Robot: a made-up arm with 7 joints.
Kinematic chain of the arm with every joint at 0, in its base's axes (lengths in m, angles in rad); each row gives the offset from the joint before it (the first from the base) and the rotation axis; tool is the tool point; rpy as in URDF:
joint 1: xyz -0.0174 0.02 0.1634 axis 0 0.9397 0.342
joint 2: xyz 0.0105 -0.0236 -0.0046 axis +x
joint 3: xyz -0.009 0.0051 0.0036 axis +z
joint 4: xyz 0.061 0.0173 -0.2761 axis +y
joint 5: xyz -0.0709 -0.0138 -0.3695 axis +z
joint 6: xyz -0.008 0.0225 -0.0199 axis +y
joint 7: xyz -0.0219 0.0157 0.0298 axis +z
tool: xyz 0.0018 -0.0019 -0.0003 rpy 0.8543 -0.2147 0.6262
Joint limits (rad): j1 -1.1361..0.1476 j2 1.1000..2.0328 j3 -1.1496..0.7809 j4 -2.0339..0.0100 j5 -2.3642..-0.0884 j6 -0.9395..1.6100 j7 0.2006..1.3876
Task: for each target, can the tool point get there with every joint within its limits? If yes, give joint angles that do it. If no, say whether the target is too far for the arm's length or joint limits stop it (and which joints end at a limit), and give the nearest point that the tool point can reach.
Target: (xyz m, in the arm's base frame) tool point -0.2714 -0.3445 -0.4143
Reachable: no: joint limits stop it (at a limit: joint 1, joint 2, joint 3, joint 4, joint 5, joint 6, joint 7) | nearest point 0.0610 -0.0346 -0.2795 | short by 0.474 m
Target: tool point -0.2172 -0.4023 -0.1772
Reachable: no: joint limits stop it (at a limit: joint 1, joint 2, joint 3, joint 4, joint 6, joint 7) | nearest point 0.0698 -0.0437 -0.2626 | short by 0.467 m
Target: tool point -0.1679 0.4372 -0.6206
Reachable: no: too far | nearest point -0.0199 0.3721 -0.3556 | short by 0.310 m
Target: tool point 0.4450 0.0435 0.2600
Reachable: yes | joints -0.7430 1.1943 -0.4355 -1.8345 -0.3993 0.9805 0.6437
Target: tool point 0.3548 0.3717 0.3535
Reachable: yes | joints -0.0241 1.6993 0.3509 -1.3035 -1.7946 0.8053 0.6341
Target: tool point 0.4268 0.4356 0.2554
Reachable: yes | joints -0.8824 1.2420 -0.0230 -0.6164 -1.8884 1.1065 1.0048
